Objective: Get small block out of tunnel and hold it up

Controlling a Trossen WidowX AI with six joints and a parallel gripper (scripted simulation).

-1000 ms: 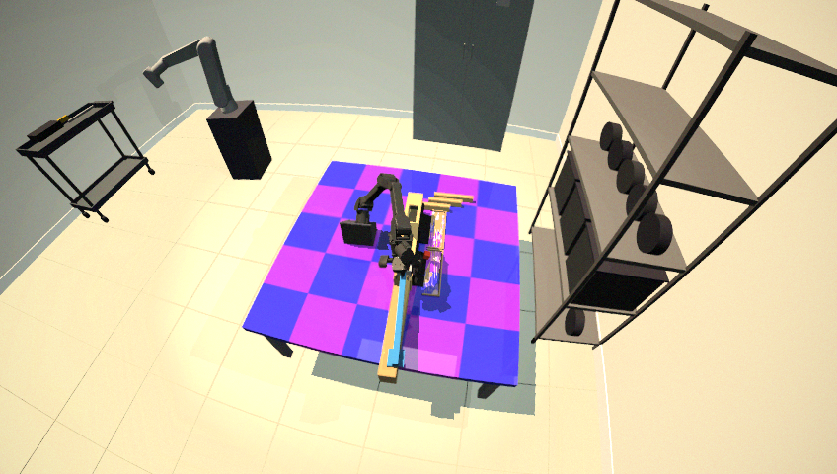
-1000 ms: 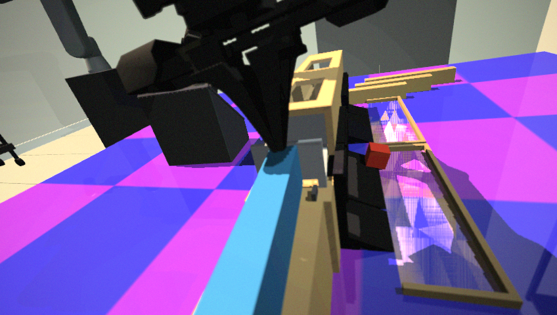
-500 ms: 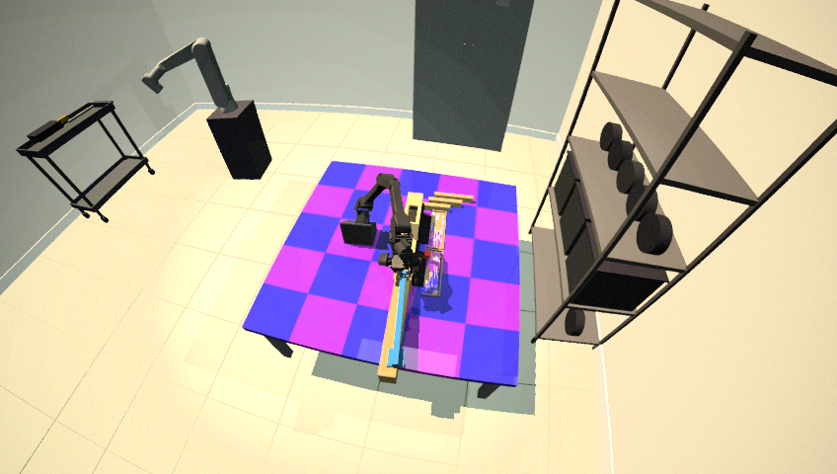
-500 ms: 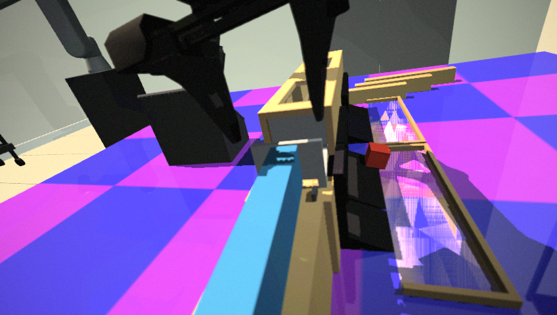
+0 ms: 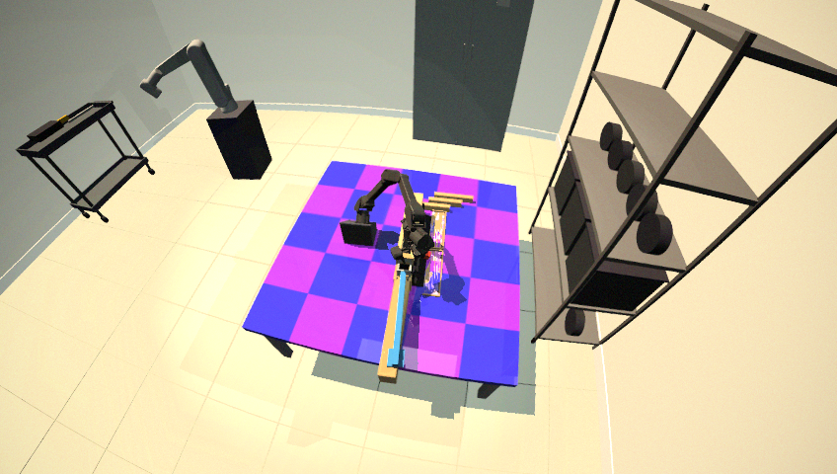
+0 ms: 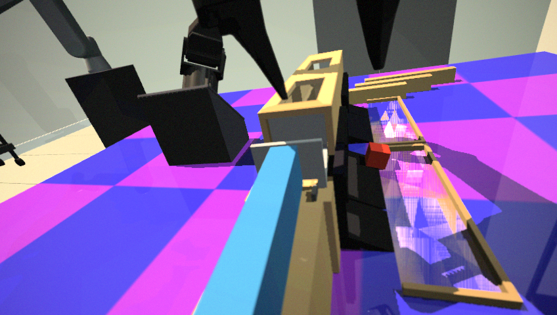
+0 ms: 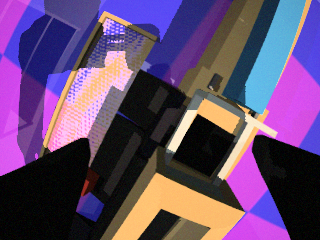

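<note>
My gripper tip is 170 mm above the small red block, 160 mm to the right of it and 60 mm short of it. The rest, counted from my gripper tip: tan tunnel 120 mm below, 20 mm behind, 10 mm to the left.
</note>
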